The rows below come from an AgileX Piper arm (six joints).
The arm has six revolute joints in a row. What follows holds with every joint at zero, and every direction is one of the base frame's. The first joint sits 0.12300 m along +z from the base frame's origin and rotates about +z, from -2.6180 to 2.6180 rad. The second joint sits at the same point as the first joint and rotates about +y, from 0.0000 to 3.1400 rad. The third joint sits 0.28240 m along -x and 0.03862 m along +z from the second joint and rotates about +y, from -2.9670 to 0.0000 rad. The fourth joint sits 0.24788 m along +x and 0.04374 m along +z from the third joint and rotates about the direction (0.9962, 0, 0.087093), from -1.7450 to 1.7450 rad. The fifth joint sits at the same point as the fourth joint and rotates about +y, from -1.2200 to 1.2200 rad. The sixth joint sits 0.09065 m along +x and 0.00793 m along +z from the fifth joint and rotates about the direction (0.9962, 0, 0.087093), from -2.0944 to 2.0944 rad. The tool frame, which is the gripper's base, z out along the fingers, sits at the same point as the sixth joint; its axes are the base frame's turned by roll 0.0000, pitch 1.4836 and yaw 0.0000 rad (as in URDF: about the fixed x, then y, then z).
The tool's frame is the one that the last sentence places.
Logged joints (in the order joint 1, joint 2, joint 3, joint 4, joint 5, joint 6), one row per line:
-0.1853, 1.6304, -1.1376, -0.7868, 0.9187, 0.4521
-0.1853, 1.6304, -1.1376, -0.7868, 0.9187, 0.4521
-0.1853, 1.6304, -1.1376, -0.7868, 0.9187, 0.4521
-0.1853, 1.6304, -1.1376, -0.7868, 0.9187, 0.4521
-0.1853, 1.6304, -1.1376, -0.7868, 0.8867, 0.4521
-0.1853, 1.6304, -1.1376, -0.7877, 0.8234, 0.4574
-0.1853, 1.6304, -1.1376, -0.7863, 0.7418, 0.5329
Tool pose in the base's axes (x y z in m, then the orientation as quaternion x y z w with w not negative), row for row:
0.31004, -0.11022, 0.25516, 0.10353, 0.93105, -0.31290, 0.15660
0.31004, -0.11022, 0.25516, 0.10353, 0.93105, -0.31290, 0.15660
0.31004, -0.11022, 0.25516, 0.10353, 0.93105, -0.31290, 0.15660
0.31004, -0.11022, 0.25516, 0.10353, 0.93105, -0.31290, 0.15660
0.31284, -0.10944, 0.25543, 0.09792, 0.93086, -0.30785, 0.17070
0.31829, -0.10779, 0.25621, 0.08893, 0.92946, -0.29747, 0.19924
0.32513, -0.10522, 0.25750, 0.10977, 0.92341, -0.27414, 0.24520
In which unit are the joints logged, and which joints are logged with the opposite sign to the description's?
The joints are logged in radians. Opposite sign: none.
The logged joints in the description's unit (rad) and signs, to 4 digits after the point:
-0.1853, 1.6304, -1.1376, -0.7868, 0.9187, 0.4521
-0.1853, 1.6304, -1.1376, -0.7868, 0.9187, 0.4521
-0.1853, 1.6304, -1.1376, -0.7868, 0.9187, 0.4521
-0.1853, 1.6304, -1.1376, -0.7868, 0.9187, 0.4521
-0.1853, 1.6304, -1.1376, -0.7868, 0.8867, 0.4521
-0.1853, 1.6304, -1.1376, -0.7877, 0.8234, 0.4574
-0.1853, 1.6304, -1.1376, -0.7863, 0.7418, 0.5329

